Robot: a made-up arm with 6 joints. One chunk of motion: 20 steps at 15 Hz.
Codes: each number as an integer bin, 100 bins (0 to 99) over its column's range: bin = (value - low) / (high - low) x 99, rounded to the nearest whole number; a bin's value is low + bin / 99 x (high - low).
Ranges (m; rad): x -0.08..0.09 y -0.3..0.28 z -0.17..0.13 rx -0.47..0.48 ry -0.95..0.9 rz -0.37..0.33
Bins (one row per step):
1: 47 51 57 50 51 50
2: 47 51 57 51 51 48
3: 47 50 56 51 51 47
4: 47 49 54 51 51 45
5: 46 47 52 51 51 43
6: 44 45 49 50 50 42
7: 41 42 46 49 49 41
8: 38 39 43 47 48 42
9: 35 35 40 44 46 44
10: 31 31 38 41 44 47
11: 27 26 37 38 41 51
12: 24 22 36 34 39 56
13: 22 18 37 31 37 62
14: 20 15 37 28 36 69
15: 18 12 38 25 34 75
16: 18 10 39 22 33 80
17: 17 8 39 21 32 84
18: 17 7 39 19 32 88
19: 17 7 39 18 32 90
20: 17 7 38 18 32 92
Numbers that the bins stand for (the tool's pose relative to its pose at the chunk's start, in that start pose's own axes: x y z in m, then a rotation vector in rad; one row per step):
1: 0.0007 -0.0012 0.0027 0.0098 0.0030 -0.0165
2: 0.0007 -0.0012 0.0027 0.0194 0.0030 -0.0306
3: 0.0007 -0.0071 -0.0003 0.0194 0.0030 -0.0377
4: 0.0007 -0.0129 -0.0064 0.0194 0.0030 -0.0518
5: -0.0010 -0.0246 -0.0124 0.0194 0.0030 -0.0660
6: -0.0044 -0.0364 -0.0215 0.0098 -0.0157 -0.0730
7: -0.0096 -0.0539 -0.0306 0.0002 -0.0343 -0.0801
8: -0.0147 -0.0715 -0.0397 -0.0190 -0.0530 -0.0730
9: -0.0199 -0.0949 -0.0488 -0.0478 -0.0904 -0.0589
10: -0.0268 -0.1184 -0.0548 -0.0766 -0.1278 -0.0377
11: -0.0336 -0.1477 -0.0579 -0.1054 -0.1838 -0.0094
12: -0.0388 -0.1711 -0.0609 -0.1437 -0.2212 0.0260
13: -0.0422 -0.1945 -0.0579 -0.1725 -0.2586 0.0684
14: -0.0457 -0.2121 -0.0579 -0.2013 -0.2773 0.1179
15: -0.0491 -0.2297 -0.0548 -0.2301 -0.3146 0.1603
16: -0.0491 -0.2414 -0.0518 -0.2589 -0.3333 0.1957
17: -0.0508 -0.2531 -0.0518 -0.2685 -0.3520 0.2239
18: -0.0508 -0.2590 -0.0518 -0.2877 -0.3520 0.2522
19: -0.0508 -0.2590 -0.0518 -0.2973 -0.3520 0.2664
20: -0.0508 -0.2590 -0.0548 -0.2973 -0.3520 0.2805

